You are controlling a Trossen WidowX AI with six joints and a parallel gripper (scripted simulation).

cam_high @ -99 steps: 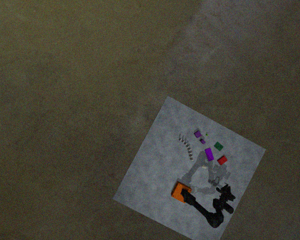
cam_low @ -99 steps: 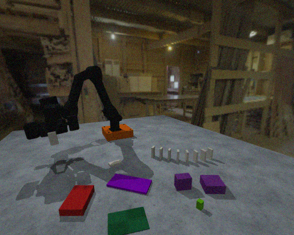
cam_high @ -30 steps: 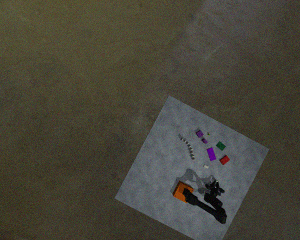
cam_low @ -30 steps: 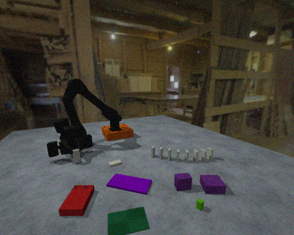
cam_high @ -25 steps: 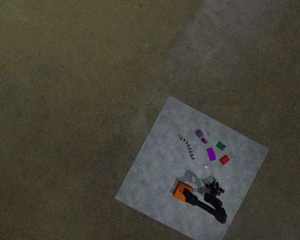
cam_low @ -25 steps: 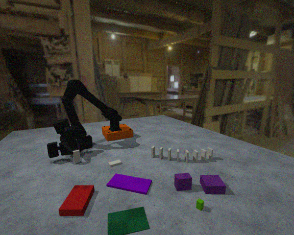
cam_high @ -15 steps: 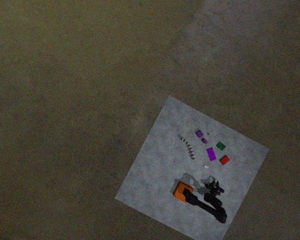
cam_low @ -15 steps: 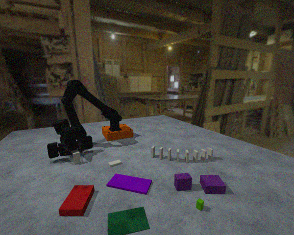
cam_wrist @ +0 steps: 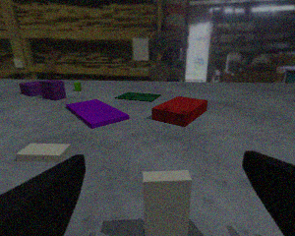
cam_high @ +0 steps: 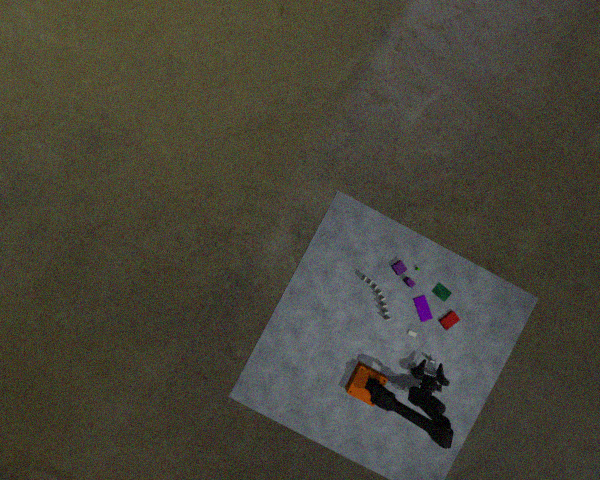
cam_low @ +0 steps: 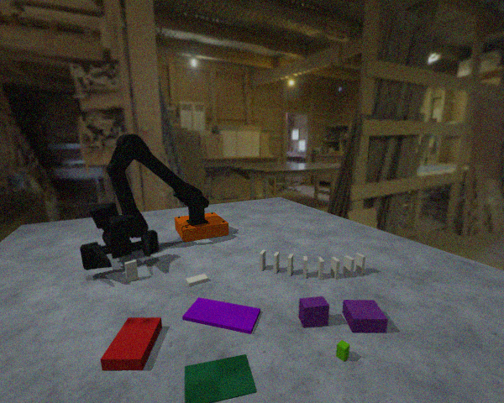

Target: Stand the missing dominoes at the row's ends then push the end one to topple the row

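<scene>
The purple flat plate is 24 cm ahead of my gripper tip, 13 cm to the left of it and 5 cm below it. Round my gripper tip: green plate 37 cm ahead, 6 cm to the left, 5 cm below; red flat block 24 cm ahead, 3 cm to the right, 5 cm below; small green cube 43 cm ahead, 24 cm to the left, 4 cm below.
</scene>
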